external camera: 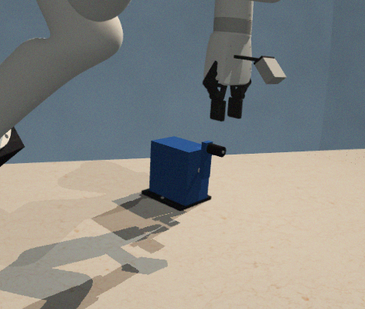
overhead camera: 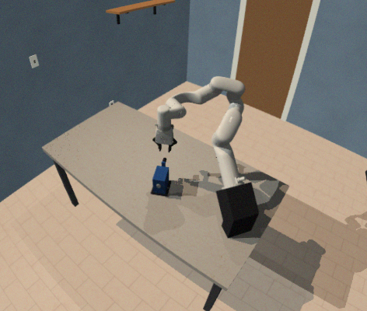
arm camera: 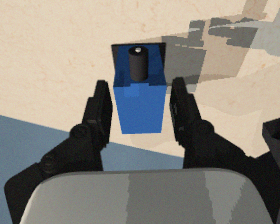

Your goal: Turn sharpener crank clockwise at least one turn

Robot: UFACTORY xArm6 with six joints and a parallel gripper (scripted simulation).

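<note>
The crank is 10 mm behind my hand, 20 mm to the left of it and 90 mm below it.
</note>
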